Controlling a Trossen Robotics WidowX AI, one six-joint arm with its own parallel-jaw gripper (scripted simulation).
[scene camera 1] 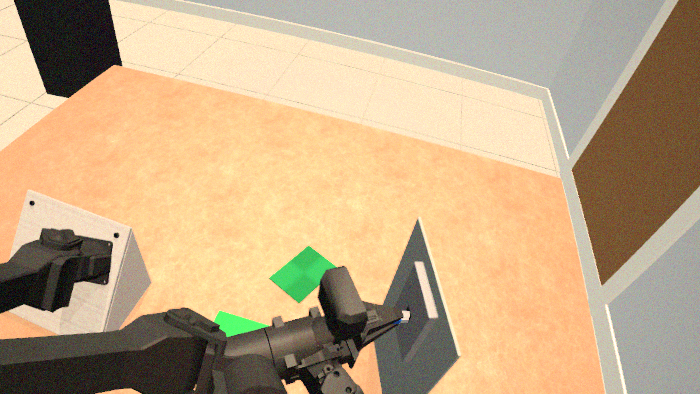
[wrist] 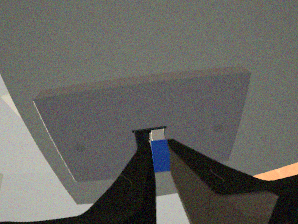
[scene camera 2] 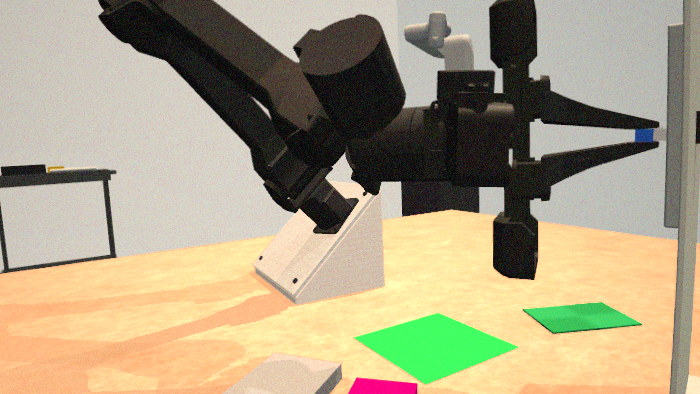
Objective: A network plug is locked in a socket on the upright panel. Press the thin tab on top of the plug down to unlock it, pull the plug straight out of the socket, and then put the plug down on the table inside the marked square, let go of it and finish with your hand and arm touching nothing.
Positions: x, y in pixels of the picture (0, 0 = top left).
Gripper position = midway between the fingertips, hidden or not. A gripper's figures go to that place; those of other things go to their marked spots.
Scene:
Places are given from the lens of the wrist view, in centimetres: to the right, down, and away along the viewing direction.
my gripper (wrist: 158, 148): 0, 2, 10
network plug (wrist: 161, 155): 1, 2, 8

